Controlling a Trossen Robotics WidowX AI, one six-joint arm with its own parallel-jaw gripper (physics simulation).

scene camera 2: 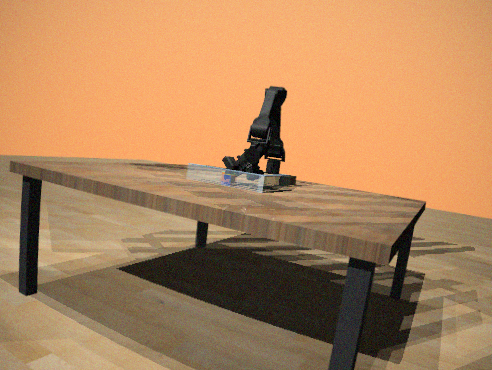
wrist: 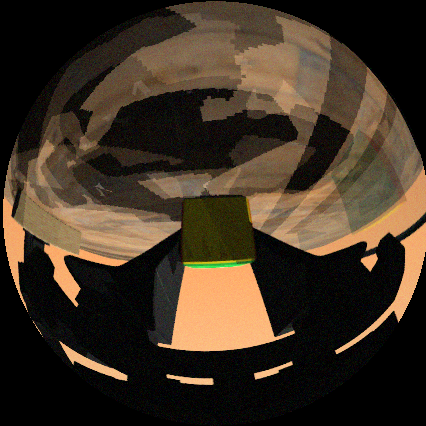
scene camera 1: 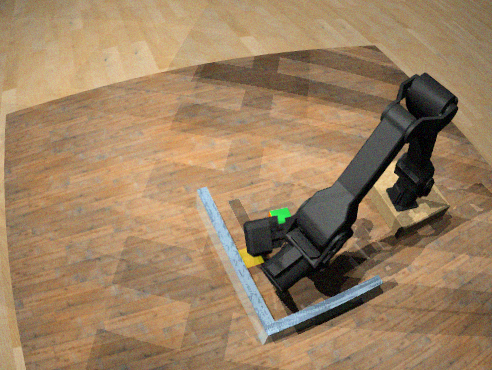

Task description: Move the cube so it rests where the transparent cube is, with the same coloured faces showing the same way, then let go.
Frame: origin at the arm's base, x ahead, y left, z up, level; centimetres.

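Seen in the pictures: gripper, fingertip midpoint: (wrist: pixel 215 233) (scene camera 1: pixel 279 222); arm's base, origin of the base link: (scene camera 2: pixel 272 173) (scene camera 1: pixel 401 198).
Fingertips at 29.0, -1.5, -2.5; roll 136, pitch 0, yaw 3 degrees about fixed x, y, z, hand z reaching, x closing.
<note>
Offsets run from my fingertips to a thing's top centre, as dx, dy, dz. Level surfaces: height alone.
The cube {+0.0, +0.3, +2.3} (scene camera 1: pixel 281 215) (wrist: pixel 218 230) is between the fingertips of my gripper (wrist: pixel 215 233), which is shut on it. In scene camera 1 a green face and a thin orange edge show behind the black fingers. In the wrist view a dark yellow face faces the camera, with a green strip below. The cube's height above the table is unclear. The transparent cube {+8.4, +7.7, +2.3} (scene camera 1: pixel 251 258) (wrist: pixel 367 185) shows a yellow face by the long wall in scene camera 1 and a faint greenish side at the right of the wrist view. A small blue and orange patch in scene camera 2 is too small to identify.
A low L-shaped wall with a pale blue top (scene camera 1: pixel 230 252) (scene camera 2: pixel 264 184) runs beside the transparent cube and turns at the near corner. The arm's wooden base block (scene camera 1: pixel 422 216) (wrist: pixel 47 225) stands on the wooden table {dz -1.7} (scene camera 1: pixel 125 150) (scene camera 2: pixel 350 215).
</note>
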